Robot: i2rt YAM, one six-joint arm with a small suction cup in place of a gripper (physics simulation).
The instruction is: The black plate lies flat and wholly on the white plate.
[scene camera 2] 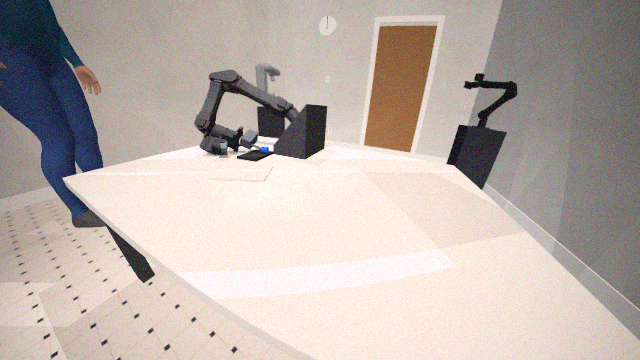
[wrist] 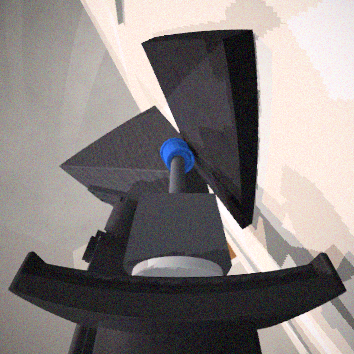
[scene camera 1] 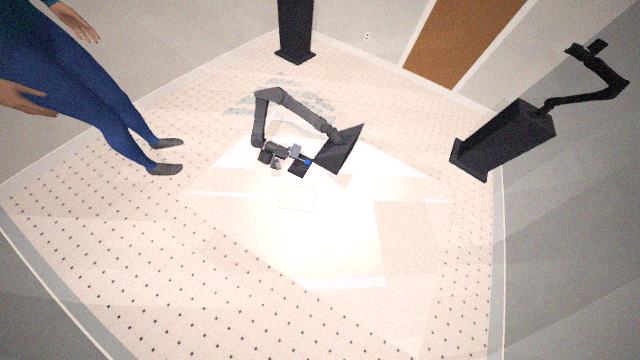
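Seen in the pictures: hand, its tool point: (scene camera 2: 267, 151) (wrist: 177, 148) (scene camera 1: 309, 163); arm's base, origin of its link: (scene camera 2: 300, 124) (wrist: 133, 199) (scene camera 1: 338, 141).
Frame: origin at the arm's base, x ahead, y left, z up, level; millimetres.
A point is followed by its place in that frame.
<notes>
The black plate (scene camera 1: 299, 169) {x 214, y -96, z -121 mm} (scene camera 2: 254, 156) {x 220, y -84, z -121 mm} (wrist: 212, 95) {x 238, y -137, z -121 mm} appears to lie flat on the table, close to the arm's base. The white plate (scene camera 1: 297, 198) {x 356, y 2, z -125 mm} (scene camera 2: 240, 174) {x 376, y 17, z -125 mm} lies flat on the table, apart from the black plate and on its side away from the base; its pale outline is faint against the table. My gripper (scene camera 1: 307, 162) (scene camera 2: 264, 149) (wrist: 176, 150) {x 150, y -75, z -111 mm}, a blue suction cup, is tilted and low at the base-side edge of the black plate. It is open, holding nothing; whether it touches the plate is too small to tell.
The black wedge-shaped base (scene camera 1: 341, 149) {x 78, y 54, z 54 mm} (scene camera 2: 308, 132) {x 78, y 87, z -21 mm} (wrist: 112, 157) {x 113, y 10, z -29 mm} stands close beside the cup and the black plate. A person (scene camera 1: 75, 85) (scene camera 2: 45, 100) stands at the left. Another arm on a dark pedestal (scene camera 1: 505, 140) (scene camera 2: 475, 152) stands at the right.
</notes>
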